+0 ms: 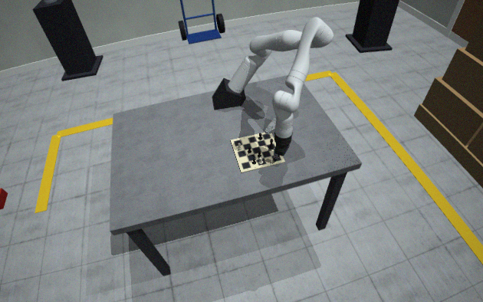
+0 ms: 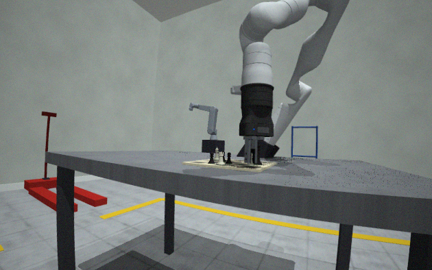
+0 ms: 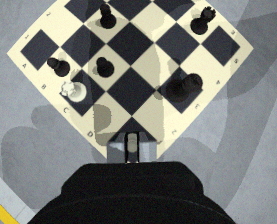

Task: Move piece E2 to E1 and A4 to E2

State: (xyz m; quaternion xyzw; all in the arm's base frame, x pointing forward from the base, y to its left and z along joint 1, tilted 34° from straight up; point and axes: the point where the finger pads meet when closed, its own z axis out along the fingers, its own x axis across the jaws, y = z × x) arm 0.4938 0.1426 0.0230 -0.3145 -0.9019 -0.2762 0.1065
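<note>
The white pawn is 1 cm below my hand. Round my hand: tall black piece: 7 cm behind, 1 cm to the right; then chessboard: 7 cm behind, 8 cm to the right, 3 cm below.
</note>
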